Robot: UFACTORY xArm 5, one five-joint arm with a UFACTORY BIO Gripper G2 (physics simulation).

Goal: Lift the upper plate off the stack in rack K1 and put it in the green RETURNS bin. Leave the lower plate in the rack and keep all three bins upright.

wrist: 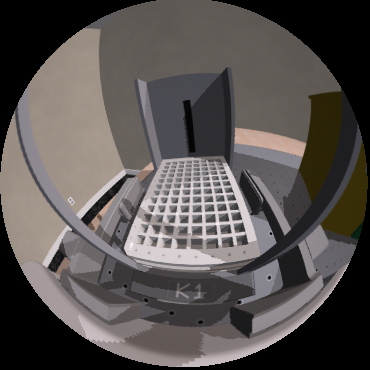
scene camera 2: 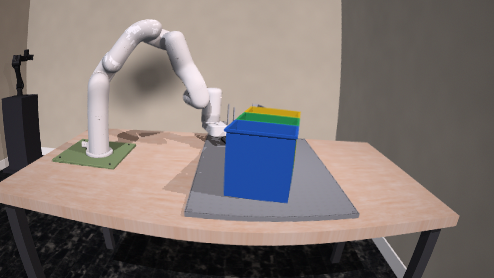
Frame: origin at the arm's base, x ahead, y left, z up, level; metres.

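Seen in the pictures: hand, its tool point: [wrist: 189, 194]; arm's base, origin of its link: [scene camera 2: 99, 152].
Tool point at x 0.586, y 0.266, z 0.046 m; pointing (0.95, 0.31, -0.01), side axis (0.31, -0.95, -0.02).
Pixels of each thing's top centre, then the offset from my tool point to it. "spot": a spot on its surface instead. Level surfaces: height alone.
- upper plate, centre of its top: [wrist: 191, 187] 0.006 m ahead, 0.000 m left, 0.003 m up
- rack K1, a spot on its surface: [wrist: 160, 287] spot: 0.076 m back, 0.002 m right, 0.027 m down
- green RETURNS bin, centre of its top: [scene camera 2: 269, 118] 0.048 m ahead, 0.391 m right, 0.136 m up
- blue bin, centre of its top: [scene camera 2: 264, 127] 0.017 m ahead, 0.520 m right, 0.136 m up
- yellow bin, centre of its top: [scene camera 2: 274, 111] 0.079 m ahead, 0.263 m right, 0.136 m up
- tall slotted grey panel, centre of its top: [wrist: 170, 42] [scene camera 2: 244, 105] 0.004 m back, 0.004 m right, 0.110 m up
- grey board, height of its surface: 0.044 m down
In the wrist view, the upper plate [wrist: 197, 205], a pale plate with a grid of square wells, lies level at rack K1 [wrist: 160, 287]. My gripper [wrist: 191, 192] [scene camera 2: 218, 141] is shut on the upper plate, with a finger pad along each long side. The lower plate is mostly hidden beneath it; I cannot tell whether the two plates touch. In scene camera 2 the rack and plates are largely hidden behind the bins. The green RETURNS bin [scene camera 2: 274, 120] stands upright between the other two bins; a sliver of the green bin [wrist: 357, 233] shows at the wrist view's right edge.
The blue bin [scene camera 2: 260, 167] stands upright nearest scene camera 2; the yellow bin [scene camera 2: 275, 112] [wrist: 327, 165] stands upright at the back. Grey curved posts flank the plate. A tall slotted grey panel [wrist: 165, 120] rises beyond it. The bins stand on a grey board [scene camera 2: 320, 192].
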